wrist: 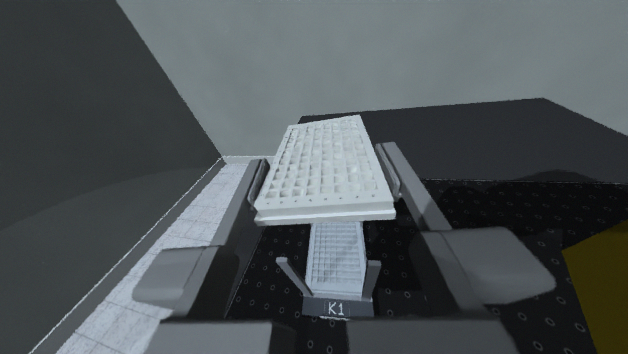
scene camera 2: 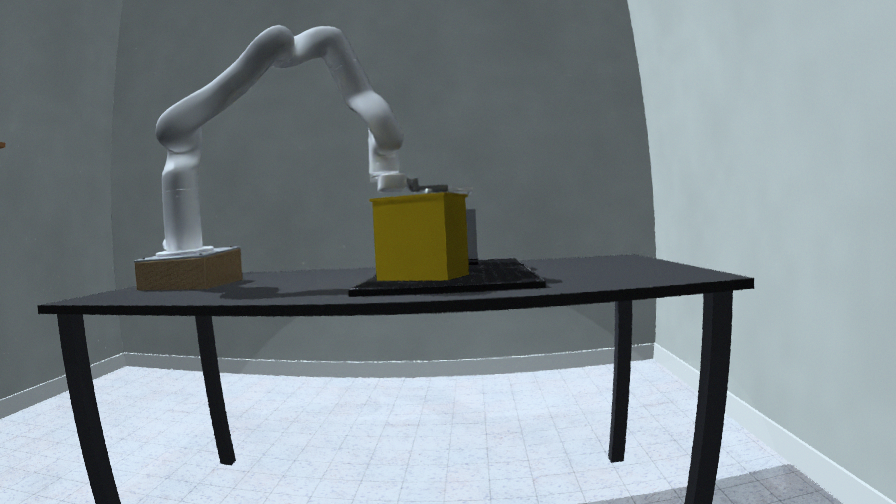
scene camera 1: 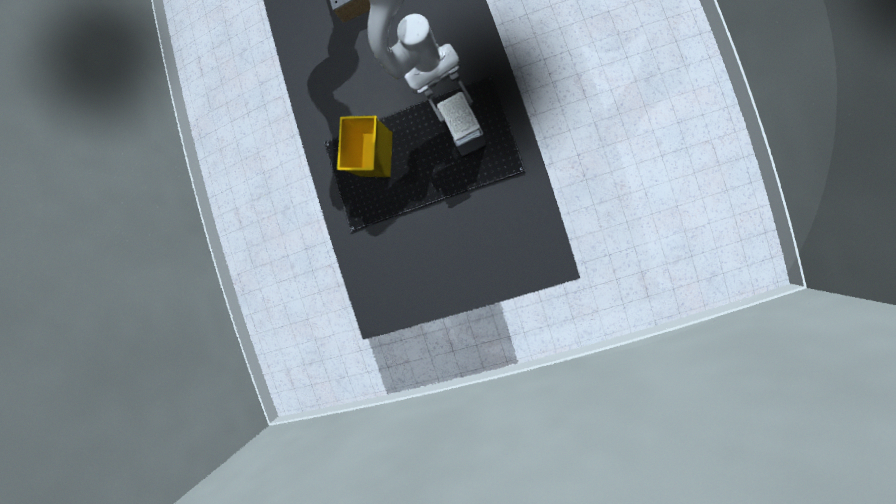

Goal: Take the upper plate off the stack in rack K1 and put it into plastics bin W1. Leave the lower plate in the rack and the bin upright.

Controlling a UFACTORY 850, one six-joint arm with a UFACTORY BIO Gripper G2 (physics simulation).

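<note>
The upper plate (scene camera 1: pixel 459 119) (wrist: pixel 322 160), white with a grid of wells, is held above rack K1 (scene camera 1: pixel 469 147) (scene camera 2: pixel 471 235) (wrist: pixel 311 306). My gripper (scene camera 1: pixel 455 110) (wrist: pixel 325 171) is shut on its two long sides. The lower plate (wrist: pixel 336 257) lies in the rack, below and apart from the held plate; the held plate hides its far end in the wrist view. Plastics bin W1 (scene camera 1: pixel 383 153) (scene camera 2: pixel 410 238) (wrist: pixel 602 295) is yellow, open-topped and upright. It stands left of the rack in scene camera 1 and hides most of the rack in scene camera 2.
The rack and bin stand on a black perforated board (scene camera 1: pixel 369 200) (scene camera 2: pixel 507 275) (wrist: pixel 500 210) on the dark table (scene camera 1: pixel 463 250) (scene camera 2: pixel 657 269). Grey posts (wrist: pixel 372 280) rise at the rack's near corners. The bin's tall walls stand beside the rack with a gap between them.
</note>
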